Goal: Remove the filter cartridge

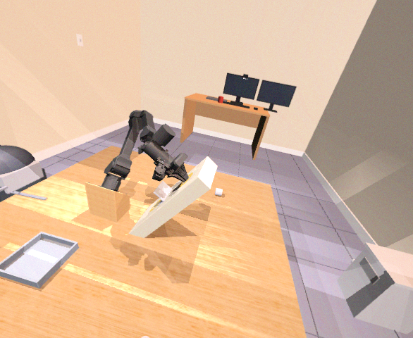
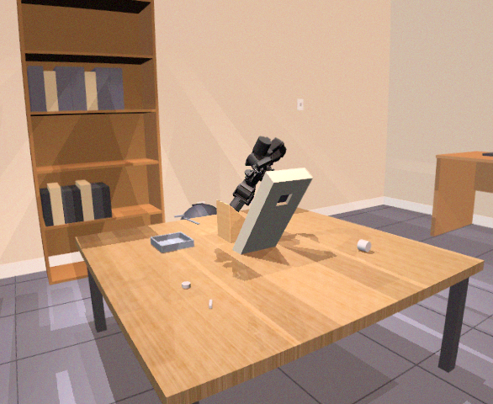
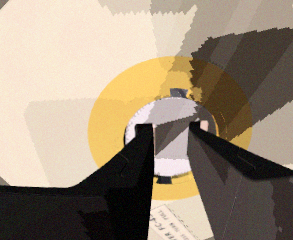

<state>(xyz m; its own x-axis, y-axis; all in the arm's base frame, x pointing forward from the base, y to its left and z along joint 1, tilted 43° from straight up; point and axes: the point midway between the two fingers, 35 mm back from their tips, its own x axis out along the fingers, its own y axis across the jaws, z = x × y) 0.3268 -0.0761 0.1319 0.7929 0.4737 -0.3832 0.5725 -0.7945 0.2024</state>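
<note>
Now: the round white filter cartridge 10 mm below my gripper tip and 10 mm ahead of it. From my gripper tip the other things lie so: small peg 370 mm to the right, 270 mm below, 230 mm ahead; then grey tray 380 mm behind, 320 mm to the right, 270 mm below.
</note>
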